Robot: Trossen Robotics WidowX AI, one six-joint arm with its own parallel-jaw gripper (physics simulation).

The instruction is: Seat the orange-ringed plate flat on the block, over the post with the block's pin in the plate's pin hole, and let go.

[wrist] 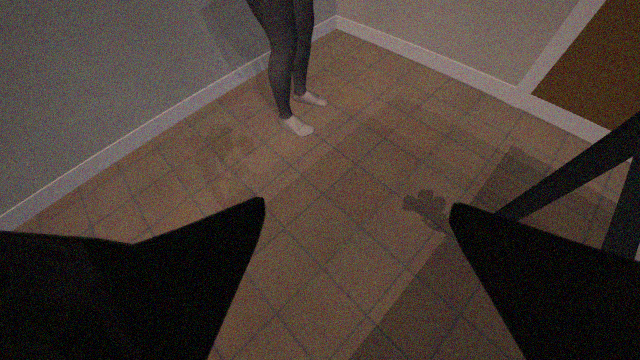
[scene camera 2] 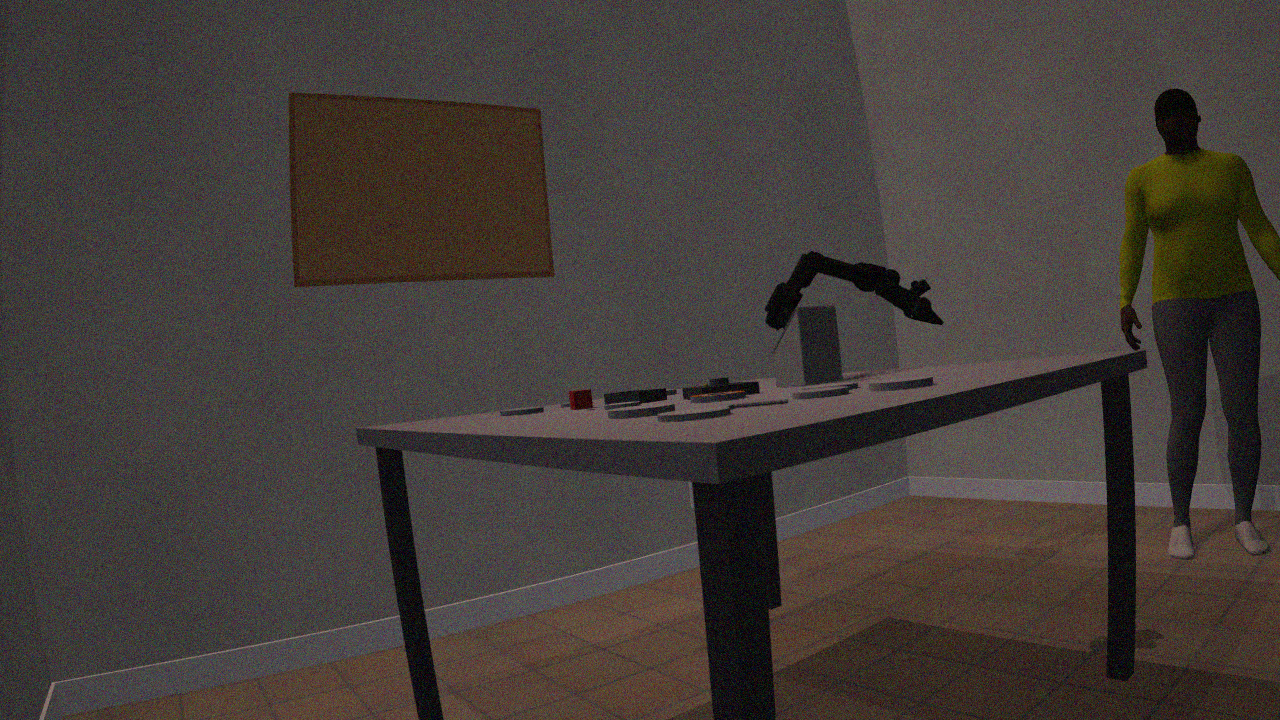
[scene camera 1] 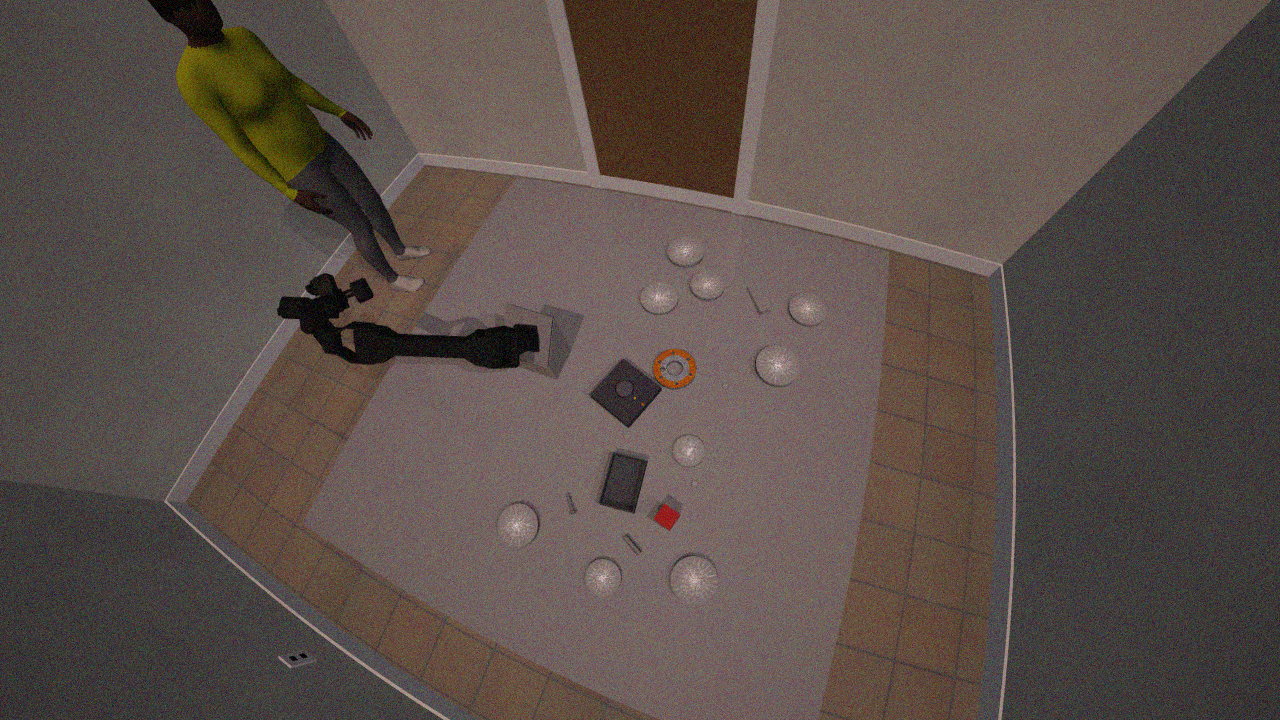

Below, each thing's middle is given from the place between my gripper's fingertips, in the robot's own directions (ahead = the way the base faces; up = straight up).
The dark square block [scene camera 2: 716,385] lies 880 mm ahead of my hand, 110 mm to the right of it and 90 mm below it. Round my hand: orange-ringed plate [scene camera 1: 668,381] (990 mm ahead, 20 mm to the right, 110 mm below); dark tray [scene camera 2: 644,396] (930 mm ahead, 320 mm to the right, 100 mm below).
